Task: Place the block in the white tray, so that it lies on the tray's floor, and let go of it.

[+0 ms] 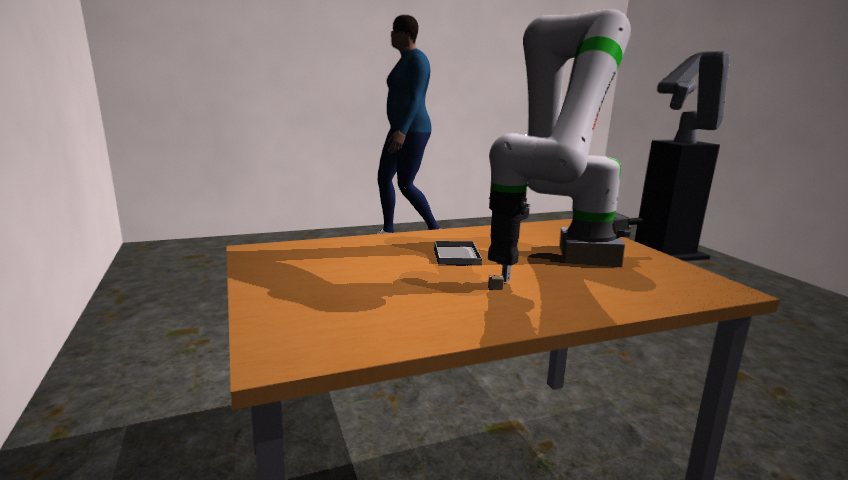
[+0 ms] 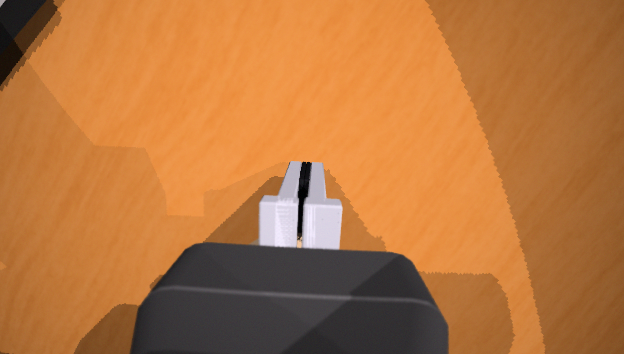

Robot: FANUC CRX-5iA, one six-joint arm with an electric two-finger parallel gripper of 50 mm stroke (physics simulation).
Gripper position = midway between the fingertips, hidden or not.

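Image 1 shows me my gripper [505, 280], and in image 2 my gripper [305, 183] is visible as well.
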